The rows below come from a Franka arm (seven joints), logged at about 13 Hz.
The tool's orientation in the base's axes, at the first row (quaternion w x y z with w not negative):
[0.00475 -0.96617 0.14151 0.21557]
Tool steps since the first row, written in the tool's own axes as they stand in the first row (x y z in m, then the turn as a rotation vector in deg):
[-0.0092 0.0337 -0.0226 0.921 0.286 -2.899]
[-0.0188 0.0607 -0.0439 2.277 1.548 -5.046]
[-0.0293 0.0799 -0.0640 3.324 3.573 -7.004]
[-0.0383 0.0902 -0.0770 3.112 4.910 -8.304]
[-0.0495 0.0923 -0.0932 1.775 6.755 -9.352]
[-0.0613 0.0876 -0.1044 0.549 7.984 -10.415]
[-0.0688 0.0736 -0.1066 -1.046 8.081 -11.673]
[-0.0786 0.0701 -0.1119 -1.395 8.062 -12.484]
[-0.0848 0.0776 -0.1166 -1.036 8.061 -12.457]
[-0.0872 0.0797 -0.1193 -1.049 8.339 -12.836]
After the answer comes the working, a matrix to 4 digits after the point.
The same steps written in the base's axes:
[-0.0079 -0.0314 0.0261 1.923 -0.728 2.259]
[-0.0148 -0.0562 0.0508 3.643 -2.458 3.705]
[-0.0208 -0.0732 0.0744 4.806 -4.823 5.149]
[-0.0261 -0.0816 0.0905 4.793 -6.141 6.486]
[-0.0296 -0.0817 0.1100 3.561 -7.622 8.091]
[-0.0339 -0.0748 0.1248 2.601 -8.544 9.631]
[-0.0357 -0.0595 0.1293 1.714 -8.292 11.444]
[-0.0410 -0.0538 0.1380 1.753 -8.236 12.324]
[-0.0465 -0.0597 0.1452 2.053 -8.331 12.149]
[-0.0480 -0.0612 0.1488 2.123 -8.621 12.513]

The tool's axes in the first row as the columns of a matrix, in the base's axes (rounded; the answer above uses it unrounded):
[0.8670 -0.2755 -0.4152]
[-0.2714 -0.9599 0.0702]
[-0.4179 0.0518 -0.9070]

